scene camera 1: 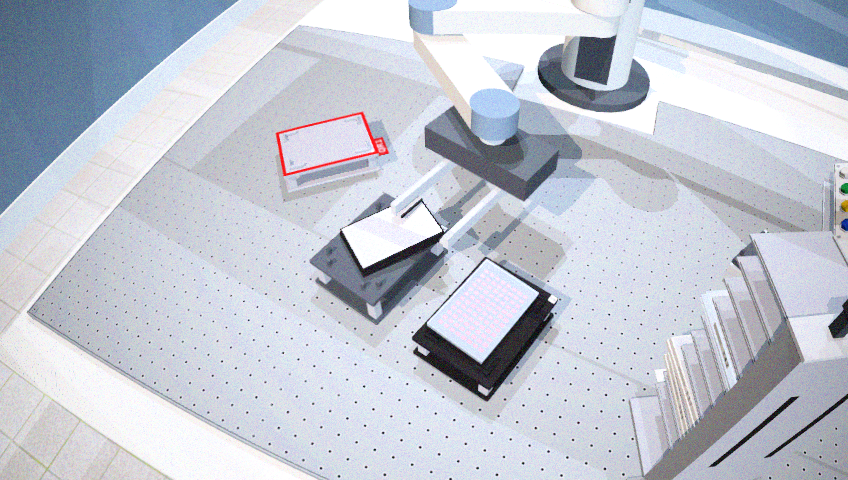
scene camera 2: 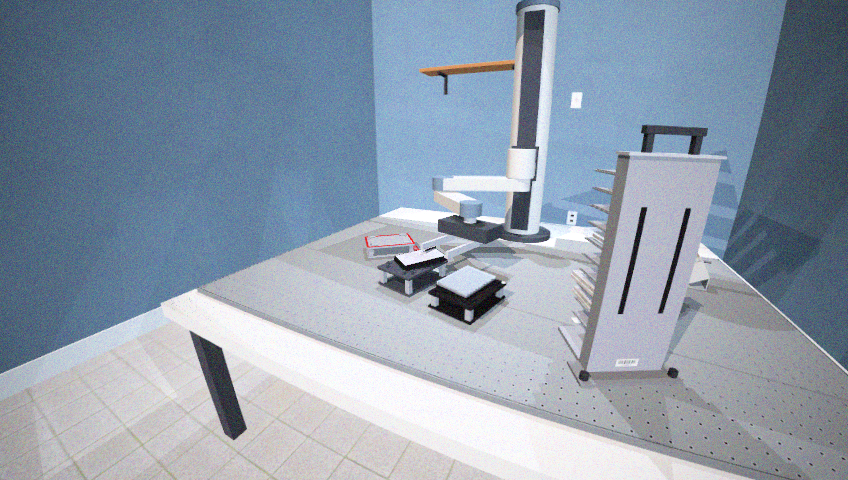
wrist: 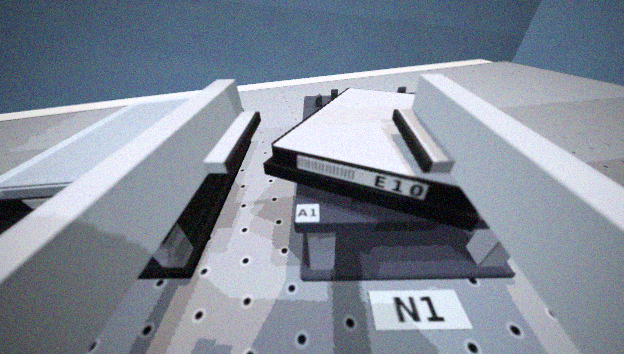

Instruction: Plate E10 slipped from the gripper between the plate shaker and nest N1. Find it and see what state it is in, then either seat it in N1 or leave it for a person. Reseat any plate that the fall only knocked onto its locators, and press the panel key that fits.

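Pixels of known places: gripper, fingertip midpoint: [scene camera 1: 418,226] [scene camera 2: 433,251] [wrist: 325,98]; arm's base at its link origin: [scene camera 1: 593,78] [scene camera 2: 520,234].
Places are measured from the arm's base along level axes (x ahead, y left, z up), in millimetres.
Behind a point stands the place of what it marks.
Observation:
Plate E10 [scene camera 1: 380,240] {y -192, x 644, z 84 mm} [scene camera 2: 419,257] {y -181, x 635, z 85 mm} [wrist: 330,135] {y -145, x 605, z 88 mm}, white-topped with a black skirt, lies on nest N1 [scene camera 1: 351,285] {y -202, x 716, z 66 mm} [scene camera 2: 389,267] {y -242, x 694, z 66 mm} [wrist: 350,215] {y -144, x 573, z 66 mm}. It is turned clearly askew to the nest, and one corner overhangs the nest's edge in the wrist view. Whether it is also tilted is hard to tell. My gripper [scene camera 1: 421,227] {y -146, x 616, z 103 mm} [scene camera 2: 437,252] {y -146, x 616, z 103 mm} [wrist: 325,98] {y -146, x 616, z 103 mm} is shut to its narrow stance and holds nothing. A gap remains between its fingers. In the wrist view the right finger overlaps the plate's top and the left finger is off its side; contact is unclear. The panel [scene camera 1: 840,178] {y 525, x 187, z 68 mm} shows green, yellow and blue keys.
A pale well plate [scene camera 1: 484,309] {y -24, x 692, z 75 mm} [scene camera 2: 467,281] {y -20, x 702, z 74 mm} sits on a black nest [scene camera 1: 505,350] {y 18, x 729, z 55 mm} beside N1. A low box [scene camera 1: 327,142] {y -387, x 458, z 53 mm} with a red-outlined top and red tag stands behind N1. A tall rack [scene camera 1: 785,273] {y 250, x 746, z 349 mm} [scene camera 2: 654,267] {y 317, x 819, z 216 mm} with projecting shelves stands at right.

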